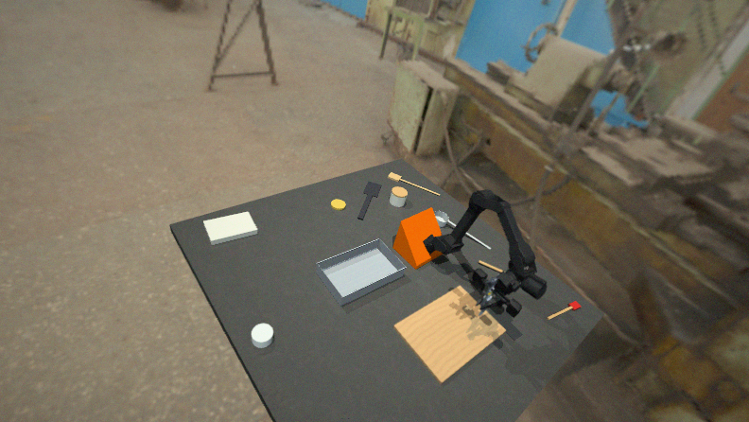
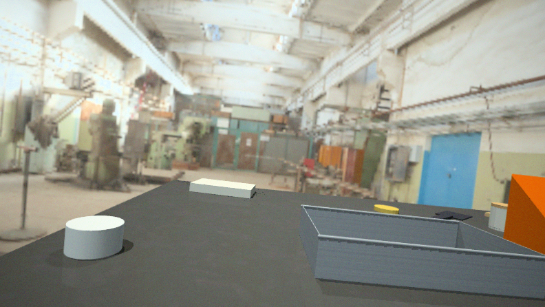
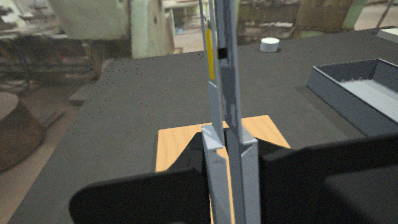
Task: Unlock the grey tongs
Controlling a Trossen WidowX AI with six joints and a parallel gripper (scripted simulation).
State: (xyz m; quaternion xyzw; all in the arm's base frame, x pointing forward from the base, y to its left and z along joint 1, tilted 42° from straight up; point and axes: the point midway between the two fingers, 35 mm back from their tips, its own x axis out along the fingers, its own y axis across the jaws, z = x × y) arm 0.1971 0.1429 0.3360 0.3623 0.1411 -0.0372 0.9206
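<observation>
Now: the wooden board 170 mm below my gripper tip and 40 mm to the right of it. Round my gripper tip: grey roasting tin: 430 mm to the right, 150 mm below, 70 mm ahead; then red-headed tool: 470 mm behind, 250 mm to the left, 170 mm below; then white puck: 510 mm ahead, 440 mm to the right, 160 mm below.
</observation>
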